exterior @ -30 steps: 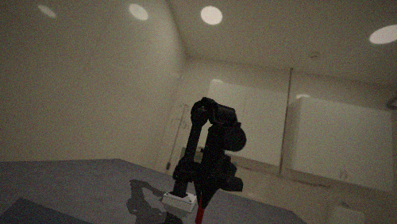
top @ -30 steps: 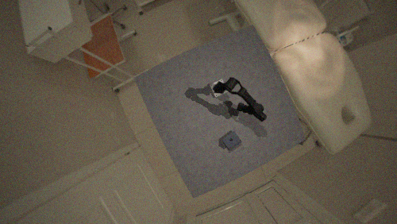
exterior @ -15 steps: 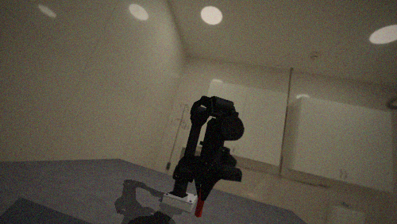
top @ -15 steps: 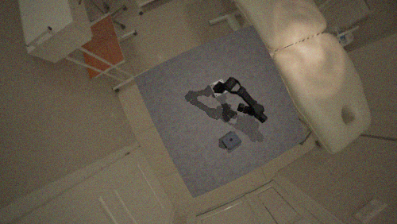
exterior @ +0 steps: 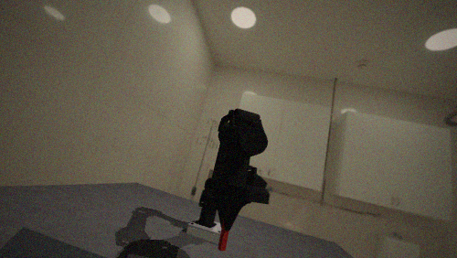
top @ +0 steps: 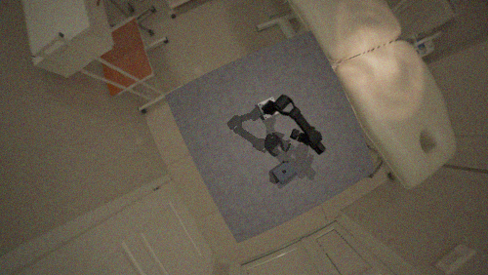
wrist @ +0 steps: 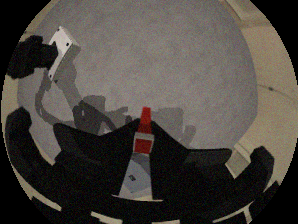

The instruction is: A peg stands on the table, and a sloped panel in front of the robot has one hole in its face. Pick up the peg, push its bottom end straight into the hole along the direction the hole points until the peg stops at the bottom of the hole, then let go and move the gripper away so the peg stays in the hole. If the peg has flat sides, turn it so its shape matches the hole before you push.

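The grey sloped panel lies 210 mm ahead of my gripper tip, 160 mm to the right of it and 80 mm below it. The rest, counted from my gripper tip: red peg: 20 mm above.
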